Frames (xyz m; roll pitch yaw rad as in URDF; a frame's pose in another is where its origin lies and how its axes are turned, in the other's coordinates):
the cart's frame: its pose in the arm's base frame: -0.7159 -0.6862 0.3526 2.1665 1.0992 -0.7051
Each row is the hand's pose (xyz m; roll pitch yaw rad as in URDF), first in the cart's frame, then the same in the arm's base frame.
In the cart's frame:
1: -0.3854 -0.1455 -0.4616 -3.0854 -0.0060 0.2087
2: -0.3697 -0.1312 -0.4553 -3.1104 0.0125 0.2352
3: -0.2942 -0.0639 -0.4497 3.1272 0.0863 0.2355
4: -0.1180 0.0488 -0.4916 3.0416 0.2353 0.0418
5: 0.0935 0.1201 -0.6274 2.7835 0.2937 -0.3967
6: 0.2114 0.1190 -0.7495 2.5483 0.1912 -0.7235
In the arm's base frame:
1: -0.4547 -0.2996 0.7589 -1.0894 0.9192 -0.9063
2: -0.4522 -0.3191 0.7487 -1.1072 0.8874 -0.8970
3: -0.4179 -0.4039 0.7053 -1.0749 0.8536 -0.7951
4: -0.2962 -0.5450 0.6014 -0.8406 0.9122 -0.4233
5: -0.0844 -0.6302 0.4744 -0.3632 1.0193 0.3174
6: 0.0682 -0.6265 0.4001 0.0343 1.0188 0.9612

